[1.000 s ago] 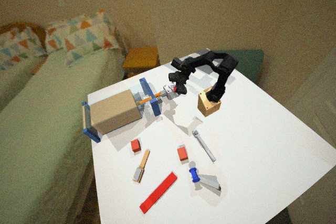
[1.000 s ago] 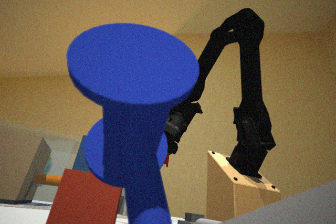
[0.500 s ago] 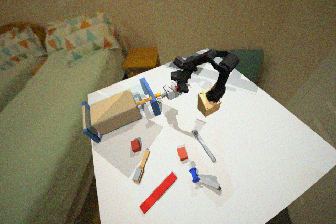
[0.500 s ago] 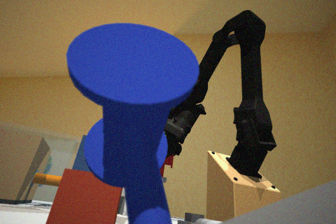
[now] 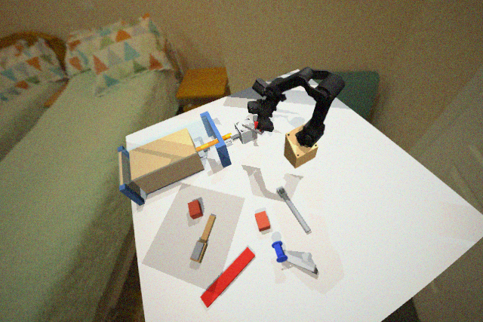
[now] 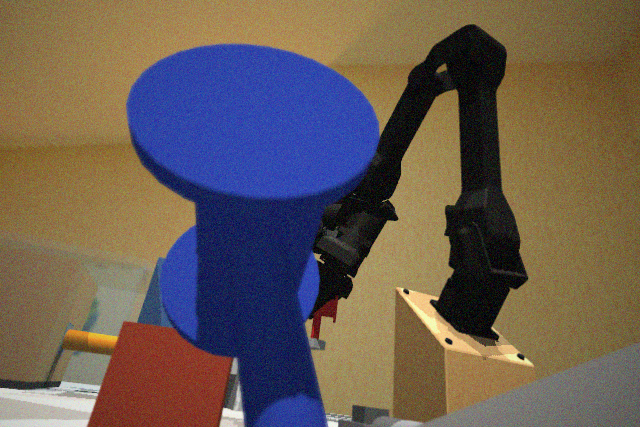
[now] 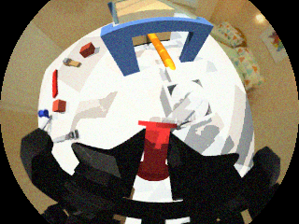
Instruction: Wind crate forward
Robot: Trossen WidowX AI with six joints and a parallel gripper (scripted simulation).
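Right now my gripper tip is 100 mm above the grey winch, 90 mm to the left of it and 10 mm short of it. The rest, counted from my gripper tip: winch drum 100 mm below, 90 mm to the right, 20 mm ahead; grey crank arm 30 mm to the right, 30 mm below; red grip 10 mm to the left, 10 mm behind.
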